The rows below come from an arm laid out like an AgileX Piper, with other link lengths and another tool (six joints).
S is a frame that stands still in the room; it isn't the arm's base.
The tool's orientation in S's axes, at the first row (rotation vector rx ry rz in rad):
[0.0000, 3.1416, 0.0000]
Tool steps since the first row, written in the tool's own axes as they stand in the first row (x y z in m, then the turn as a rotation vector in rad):
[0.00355, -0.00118, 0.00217, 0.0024, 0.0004, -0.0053]
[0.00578, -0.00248, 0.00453, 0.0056, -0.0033, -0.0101]
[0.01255, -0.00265, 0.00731, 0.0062, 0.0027, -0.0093]
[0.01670, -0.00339, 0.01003, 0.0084, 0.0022, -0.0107]
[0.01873, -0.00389, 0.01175, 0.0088, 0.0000, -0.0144]
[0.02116, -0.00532, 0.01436, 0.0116, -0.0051, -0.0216]
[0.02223, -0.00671, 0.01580, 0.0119, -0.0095, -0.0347]
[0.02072, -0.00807, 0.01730, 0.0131, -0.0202, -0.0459]
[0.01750, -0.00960, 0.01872, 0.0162, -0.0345, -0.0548]
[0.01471, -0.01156, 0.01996, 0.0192, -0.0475, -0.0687]
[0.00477, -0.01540, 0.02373, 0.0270, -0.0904, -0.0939]
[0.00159, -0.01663, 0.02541, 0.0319, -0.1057, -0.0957]
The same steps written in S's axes. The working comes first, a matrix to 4 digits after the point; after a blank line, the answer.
The tool's axes in the first row as the columns of a matrix, in S's axes (used below as rounded here):
[-1.0000, 0.0000, 0.0000]
[0.0000, 1.0000, 0.0000]
[0.0000, 0.0000, -1.0000]

[-0.00355, -0.00118, -0.00217, -0.0024, 0.0004, 0.0053]
[-0.00578, -0.00248, -0.00453, -0.0056, -0.0033, 0.0101]
[-0.01255, -0.00265, -0.00731, -0.0062, 0.0027, 0.0093]
[-0.01670, -0.00339, -0.01003, -0.0084, 0.0022, 0.0107]
[-0.01873, -0.00389, -0.01175, -0.0088, 0.0000, 0.0144]
[-0.02116, -0.00532, -0.01436, -0.0116, -0.0051, 0.0216]
[-0.02223, -0.00671, -0.01580, -0.0119, -0.0095, 0.0347]
[-0.02072, -0.00807, -0.01730, -0.0131, -0.0202, 0.0459]
[-0.01750, -0.00960, -0.01872, -0.0162, -0.0345, 0.0548]
[-0.01471, -0.01156, -0.01996, -0.0192, -0.0475, 0.0687]
[-0.00477, -0.01540, -0.02373, -0.0270, -0.0904, 0.0939]
[-0.00159, -0.01663, -0.02541, -0.0319, -0.1057, 0.0957]

